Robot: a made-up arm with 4 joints.
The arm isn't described. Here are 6 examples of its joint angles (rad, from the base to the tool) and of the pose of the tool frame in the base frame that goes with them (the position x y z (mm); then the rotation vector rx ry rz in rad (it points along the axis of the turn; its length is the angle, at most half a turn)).
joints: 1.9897 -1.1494 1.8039 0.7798
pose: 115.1 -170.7 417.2 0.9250 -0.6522 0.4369
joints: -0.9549 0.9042 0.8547 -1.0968
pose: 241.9 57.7 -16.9 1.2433 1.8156 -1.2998
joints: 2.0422 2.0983 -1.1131 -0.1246
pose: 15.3 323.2 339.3 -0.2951 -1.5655 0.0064
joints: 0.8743 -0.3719 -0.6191 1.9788
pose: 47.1 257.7 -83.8 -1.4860 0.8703 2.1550
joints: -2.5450 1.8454 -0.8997 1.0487
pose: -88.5 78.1 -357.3 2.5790 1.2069 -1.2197
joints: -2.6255 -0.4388 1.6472 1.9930
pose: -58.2 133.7 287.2 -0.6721 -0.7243 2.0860
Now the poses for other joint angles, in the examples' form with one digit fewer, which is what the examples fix.
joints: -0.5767 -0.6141 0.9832 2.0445
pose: -141 129 -50 1.195 -0.843 -2.693
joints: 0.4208 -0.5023 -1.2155 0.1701
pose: 195 262 302 0.397 0.344 0.658
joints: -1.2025 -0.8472 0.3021 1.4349
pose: -7 194 296 -0.506 -0.110 1.821
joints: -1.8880 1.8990 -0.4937 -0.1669
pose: -50 -114 -372 -1.764 -0.999 1.736
